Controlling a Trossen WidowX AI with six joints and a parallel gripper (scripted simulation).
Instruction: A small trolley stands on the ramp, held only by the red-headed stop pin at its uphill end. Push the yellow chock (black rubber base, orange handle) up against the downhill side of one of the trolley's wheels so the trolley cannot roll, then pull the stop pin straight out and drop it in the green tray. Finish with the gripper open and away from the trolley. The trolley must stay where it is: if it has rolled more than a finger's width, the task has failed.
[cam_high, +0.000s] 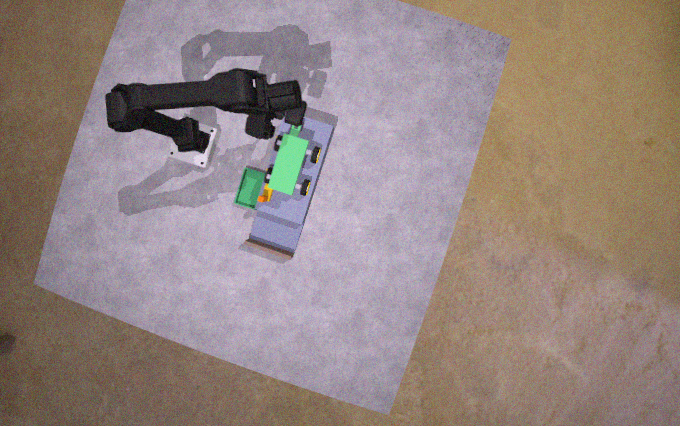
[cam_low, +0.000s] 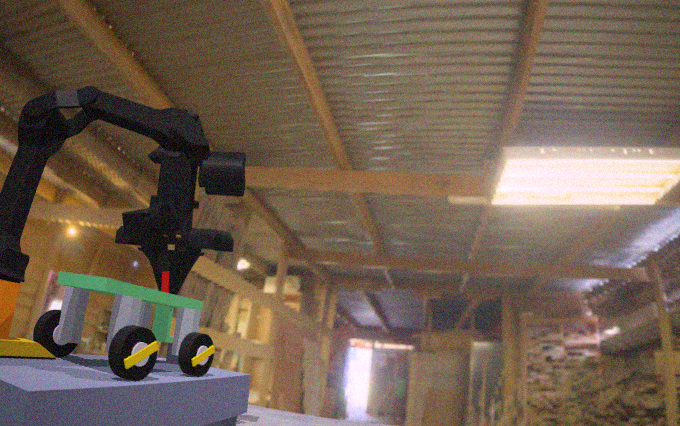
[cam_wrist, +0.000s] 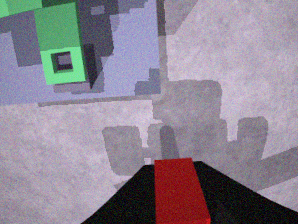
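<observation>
My gripper tip is now 3 cm past the green tray, 24 cm to the left of it and 18 cm above it. The rest, counted from my gripper tip: trolley: 8 cm ahead, 13 cm to the right, 6 cm below; then stop pin: right at my gripper tip; then yellow chock: 4 cm ahead, 23 cm to the right, 9 cm below.
</observation>
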